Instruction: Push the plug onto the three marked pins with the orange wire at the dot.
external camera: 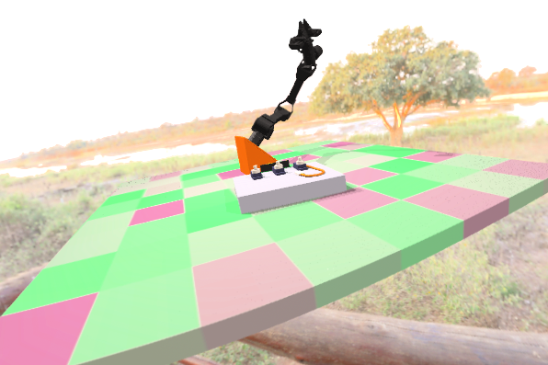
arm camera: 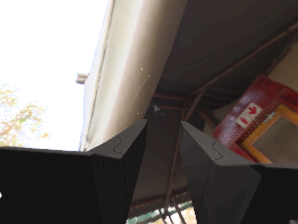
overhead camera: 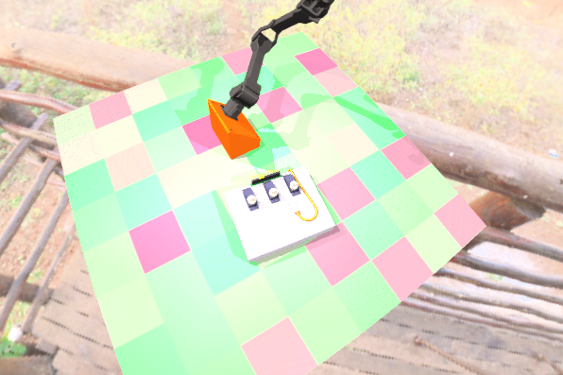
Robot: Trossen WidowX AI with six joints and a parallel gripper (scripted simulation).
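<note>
Right now my gripper tip is 590 mm above the white printed holder, 390 mm short of it and 250 mm to the left of it. Round my gripper tip: yellow band: 550 mm below, 270 mm to the right, 230 mm ahead; then black pin strip: 560 mm below, 250 mm to the right, 230 mm ahead.
</note>
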